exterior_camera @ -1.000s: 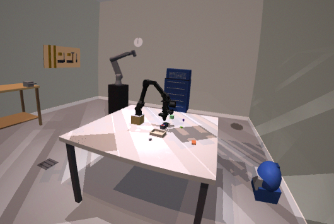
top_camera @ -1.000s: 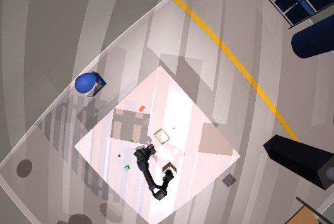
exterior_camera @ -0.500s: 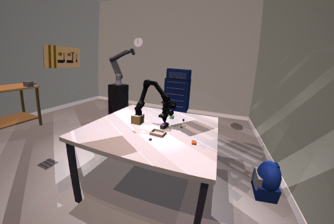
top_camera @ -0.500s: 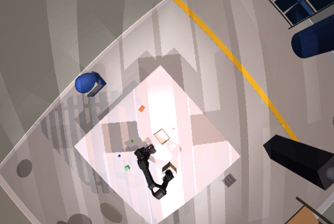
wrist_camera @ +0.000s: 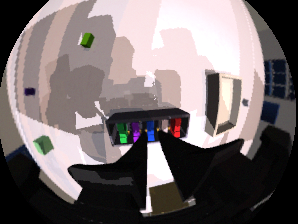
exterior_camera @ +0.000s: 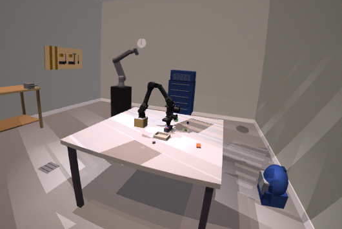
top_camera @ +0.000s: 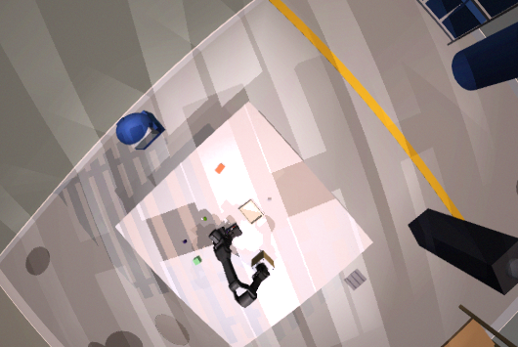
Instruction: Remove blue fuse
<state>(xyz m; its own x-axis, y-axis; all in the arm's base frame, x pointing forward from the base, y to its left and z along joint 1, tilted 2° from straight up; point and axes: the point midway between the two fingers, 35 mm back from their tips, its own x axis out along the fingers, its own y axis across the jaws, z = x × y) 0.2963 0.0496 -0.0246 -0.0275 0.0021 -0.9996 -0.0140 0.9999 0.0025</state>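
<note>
Right now the blue fuse is 2 cm below my gripper tip. From my gripper tip the other things lie so: red fuse: 4 cm to the right, 2 cm below; green fuse: 4 cm to the left, 2 cm below; purple fuse: 2 cm to the left, 2 cm below.
</note>
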